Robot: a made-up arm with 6 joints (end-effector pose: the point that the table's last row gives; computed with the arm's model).
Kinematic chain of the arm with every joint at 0, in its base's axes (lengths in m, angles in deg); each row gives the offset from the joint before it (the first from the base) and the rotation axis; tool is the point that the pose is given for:
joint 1: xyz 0 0 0.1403 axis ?
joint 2: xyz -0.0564 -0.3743 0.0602 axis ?
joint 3: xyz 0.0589 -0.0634 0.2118 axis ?
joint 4: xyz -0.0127 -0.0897 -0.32 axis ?
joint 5: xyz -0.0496 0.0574 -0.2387 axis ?
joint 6: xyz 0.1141 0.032 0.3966 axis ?
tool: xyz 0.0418 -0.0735 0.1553
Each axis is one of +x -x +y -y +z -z.
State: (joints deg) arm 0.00 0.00 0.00 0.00 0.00 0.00
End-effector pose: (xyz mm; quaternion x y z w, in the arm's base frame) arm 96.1 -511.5 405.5 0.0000 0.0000 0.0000 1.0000
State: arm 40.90 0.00 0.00 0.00 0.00 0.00
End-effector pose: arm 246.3 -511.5 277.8 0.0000 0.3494 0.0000 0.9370
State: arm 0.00 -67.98 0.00 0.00 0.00 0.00
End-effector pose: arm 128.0 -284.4 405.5 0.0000 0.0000 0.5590 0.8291
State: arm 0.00 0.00 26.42 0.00 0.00 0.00
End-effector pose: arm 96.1 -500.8 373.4 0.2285 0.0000 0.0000 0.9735
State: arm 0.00 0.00 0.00 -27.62 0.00 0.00
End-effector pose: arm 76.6 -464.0 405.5 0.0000 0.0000 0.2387 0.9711
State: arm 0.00 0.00 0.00 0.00 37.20 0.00
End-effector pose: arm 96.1 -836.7 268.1 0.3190 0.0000 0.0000 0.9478
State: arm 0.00 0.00 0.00 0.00 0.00 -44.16
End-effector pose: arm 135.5 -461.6 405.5 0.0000 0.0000 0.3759 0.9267
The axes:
joint 1: +y
joint 2: -z
joint 3: +x
joint 4: -z
joint 5: +x
joint 6: -z

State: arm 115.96 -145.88 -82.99 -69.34 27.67 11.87
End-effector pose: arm 409.4 -66.0 180.3 0.3933 -0.1620 0.8742 0.2340
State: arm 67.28 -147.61 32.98 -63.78 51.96 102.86
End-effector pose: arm -156.3 -28.0 376.9 0.0644 0.5590 0.8223 0.0855
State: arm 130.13 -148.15 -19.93 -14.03 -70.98 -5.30
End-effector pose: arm -25.2 -600.8 447.5 0.5634 -0.2420 0.4554 0.6454
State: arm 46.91 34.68 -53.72 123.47 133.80 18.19
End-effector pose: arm -739.7 -924.6 469.4 0.1173 -0.6985 -0.1705 0.6850
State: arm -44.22 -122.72 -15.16 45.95 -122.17 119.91
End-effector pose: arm 274.6 -26.5 -499.3 -0.2488 0.9580 0.1405 0.0216
